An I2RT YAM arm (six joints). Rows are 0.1 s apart.
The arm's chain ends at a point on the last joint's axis. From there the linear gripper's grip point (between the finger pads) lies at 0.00 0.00 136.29 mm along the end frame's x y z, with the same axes.
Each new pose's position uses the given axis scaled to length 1; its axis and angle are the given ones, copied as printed.
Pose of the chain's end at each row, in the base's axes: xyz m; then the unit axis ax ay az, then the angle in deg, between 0 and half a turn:
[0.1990, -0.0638, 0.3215, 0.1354, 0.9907, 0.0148, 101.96]
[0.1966, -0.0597, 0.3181, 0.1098, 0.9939, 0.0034, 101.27]
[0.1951, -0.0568, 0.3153, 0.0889, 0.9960, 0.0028, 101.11]
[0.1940, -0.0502, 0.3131, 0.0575, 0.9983, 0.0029, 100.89]
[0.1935, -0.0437, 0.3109, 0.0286, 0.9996, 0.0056, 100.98]
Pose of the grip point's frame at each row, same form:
[0.3314, -0.0794, 0.2933, 0.1354, 0.9907, 0.0148, 101.96]
[0.3295, -0.0738, 0.2915, 0.1098, 0.9939, 0.0034, 101.27]
[0.3283, -0.0682, 0.2890, 0.0889, 0.9960, 0.0028, 101.11]
[0.3276, -0.0574, 0.2874, 0.0575, 0.9983, 0.0029, 100.89]
[0.3273, -0.0466, 0.2849, 0.0286, 0.9996, 0.0056, 100.98]

